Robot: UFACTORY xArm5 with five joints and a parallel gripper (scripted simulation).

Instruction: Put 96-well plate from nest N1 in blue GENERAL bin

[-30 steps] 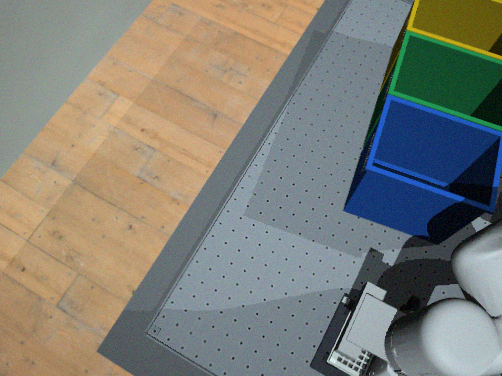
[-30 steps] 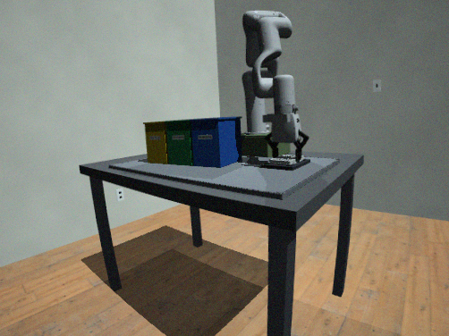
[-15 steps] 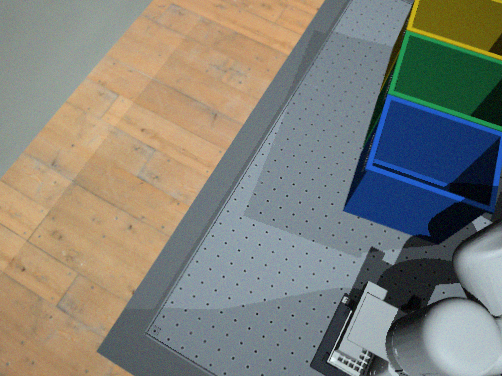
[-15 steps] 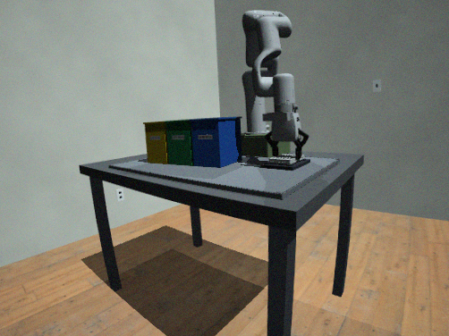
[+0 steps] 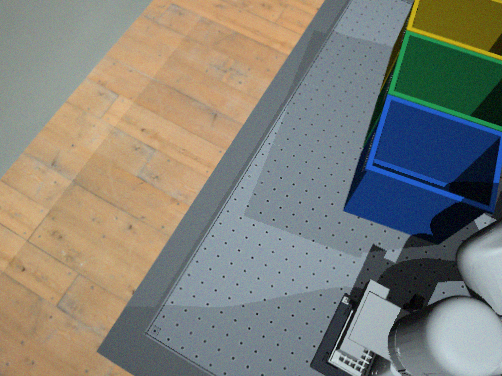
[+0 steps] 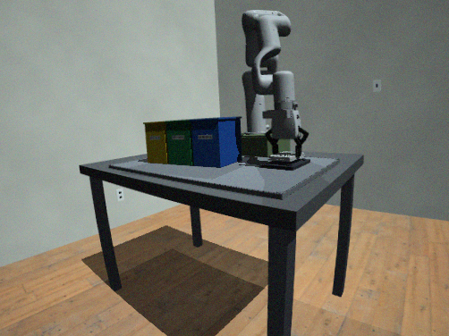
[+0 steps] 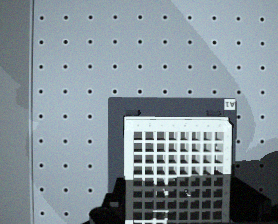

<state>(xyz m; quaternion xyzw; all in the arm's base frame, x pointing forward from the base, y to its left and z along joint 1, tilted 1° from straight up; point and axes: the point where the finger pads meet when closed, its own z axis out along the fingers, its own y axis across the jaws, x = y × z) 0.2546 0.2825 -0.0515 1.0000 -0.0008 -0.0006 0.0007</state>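
Now: hand 40 mm above the dark plate nest. Also, from my hand: 96-well plate (10 mm below); green bin (90 mm ahead, 390 mm to the right, 50 mm above); blue bin (70 mm ahead, 260 mm to the right, 50 mm above).
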